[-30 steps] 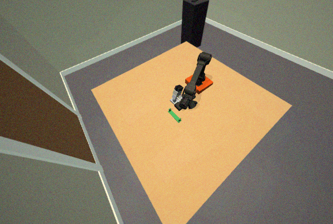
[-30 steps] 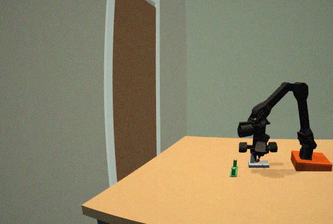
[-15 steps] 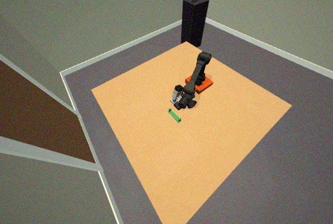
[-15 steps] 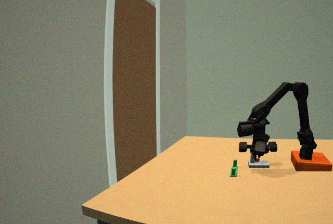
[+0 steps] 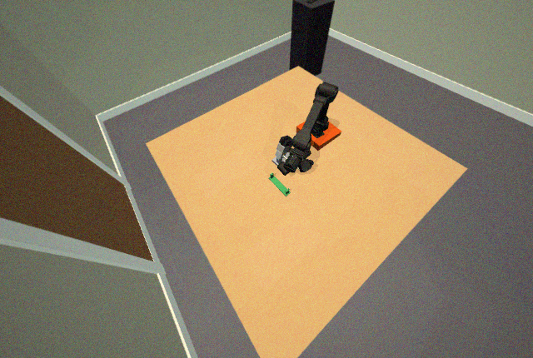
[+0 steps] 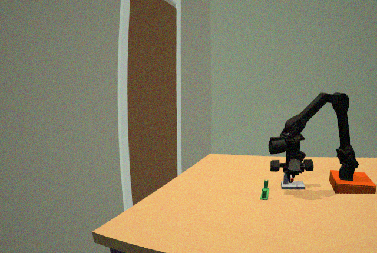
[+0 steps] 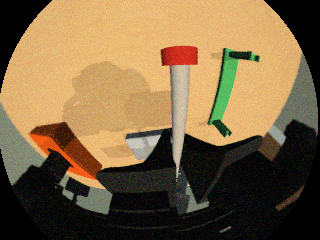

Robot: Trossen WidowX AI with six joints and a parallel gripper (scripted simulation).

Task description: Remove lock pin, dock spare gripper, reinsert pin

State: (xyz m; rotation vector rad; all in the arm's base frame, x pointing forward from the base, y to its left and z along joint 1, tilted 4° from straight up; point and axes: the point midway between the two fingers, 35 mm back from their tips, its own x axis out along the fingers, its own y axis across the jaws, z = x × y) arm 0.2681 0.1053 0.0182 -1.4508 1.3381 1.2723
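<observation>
My gripper tip is 8 cm to the left of the grey mount. From my gripper tip the other things lie so: spare gripper 1 cm behind, 8 cm to the right, 7 cm above; then green bracket 10 cm ahead, 4 cm to the left, 2 cm below.
</observation>
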